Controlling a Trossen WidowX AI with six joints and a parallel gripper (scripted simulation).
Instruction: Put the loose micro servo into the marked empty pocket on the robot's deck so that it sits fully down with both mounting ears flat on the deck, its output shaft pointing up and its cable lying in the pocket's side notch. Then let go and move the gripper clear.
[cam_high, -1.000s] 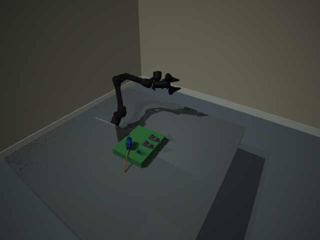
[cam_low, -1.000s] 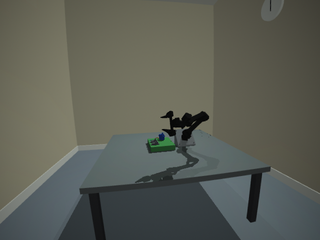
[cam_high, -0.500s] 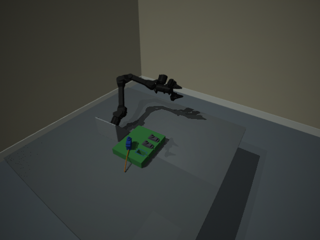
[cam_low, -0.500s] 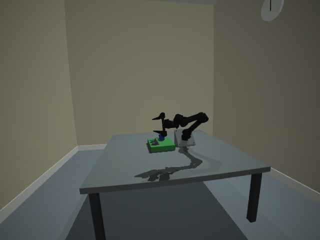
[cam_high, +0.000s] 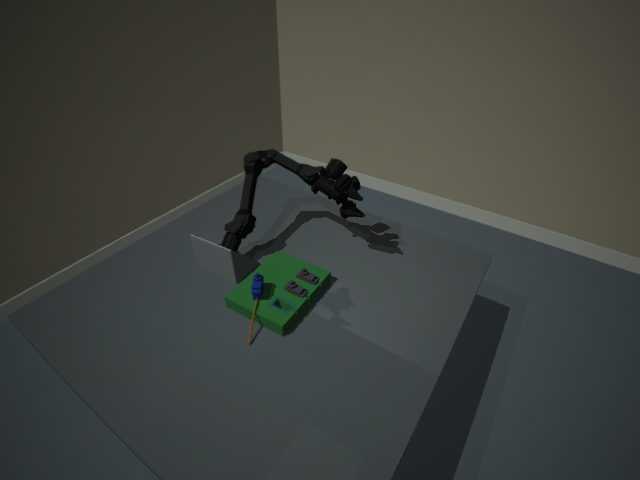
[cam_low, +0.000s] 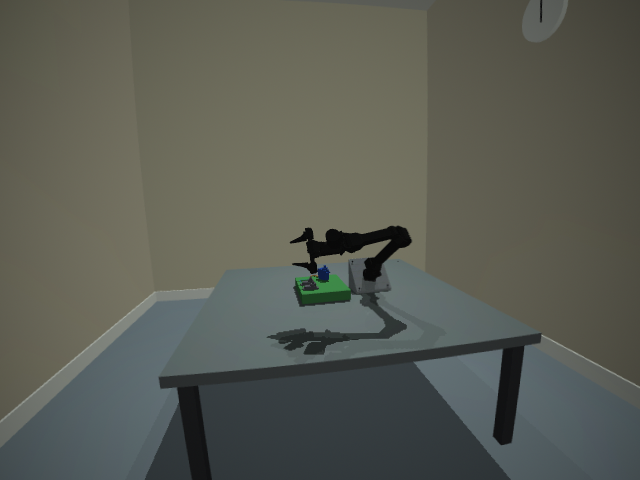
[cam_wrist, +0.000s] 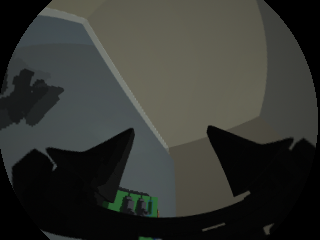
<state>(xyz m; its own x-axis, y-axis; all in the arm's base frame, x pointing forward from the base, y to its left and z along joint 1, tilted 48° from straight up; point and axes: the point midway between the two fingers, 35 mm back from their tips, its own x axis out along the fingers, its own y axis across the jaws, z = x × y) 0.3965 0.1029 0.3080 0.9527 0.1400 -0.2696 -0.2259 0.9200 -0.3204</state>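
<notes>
Now: the green deck 290 mm to the right of my gripper tip, 250 mm below it and 180 mm behind it.
</notes>
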